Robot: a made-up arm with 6 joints.
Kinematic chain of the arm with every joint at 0, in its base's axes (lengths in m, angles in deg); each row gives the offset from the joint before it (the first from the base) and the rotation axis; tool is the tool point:
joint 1: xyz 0 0 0.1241 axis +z
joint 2: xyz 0 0 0 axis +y
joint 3: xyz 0 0 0.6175 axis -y
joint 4: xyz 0 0 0 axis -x
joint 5: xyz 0.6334 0 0 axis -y
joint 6: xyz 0 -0.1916 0 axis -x
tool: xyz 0 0 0
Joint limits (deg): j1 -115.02..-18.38 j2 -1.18..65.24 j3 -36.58..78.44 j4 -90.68..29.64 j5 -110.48..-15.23 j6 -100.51..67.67
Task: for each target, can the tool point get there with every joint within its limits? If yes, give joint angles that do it. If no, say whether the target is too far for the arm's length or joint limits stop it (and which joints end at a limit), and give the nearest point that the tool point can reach.
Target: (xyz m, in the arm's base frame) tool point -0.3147 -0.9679 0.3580
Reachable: yes | joints -97.17 41.47 21.00 -2.34 -47.29 -51.40
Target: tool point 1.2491 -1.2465 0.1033
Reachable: no: too far | nearest point 0.8532 -0.8514 0.2331 | short by 0.574 m
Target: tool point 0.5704 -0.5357 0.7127
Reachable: yes | joints -32.92 11.52 21.76 -43.19 -27.16 54.33
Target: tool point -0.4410 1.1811 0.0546
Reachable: no: joint limits stop it (at a limit: joint 1, joint 2, joint 3) | nearest point -0.2127 -0.2042 -0.2046 | short by 1.428 m
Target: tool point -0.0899 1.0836 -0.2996
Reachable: no: joint limits stop it (at a limit: joint 1, joint 2, joint 3, joint 4) | nearest point 0.2318 -0.0746 -0.1980 | short by 1.206 m
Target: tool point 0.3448 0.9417 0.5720
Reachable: no: joint limits stop it (at a limit: joint 1, joint 2, joint 3, joint 4) | nearest point 0.3733 -0.1216 0.2184 | short by 1.121 m
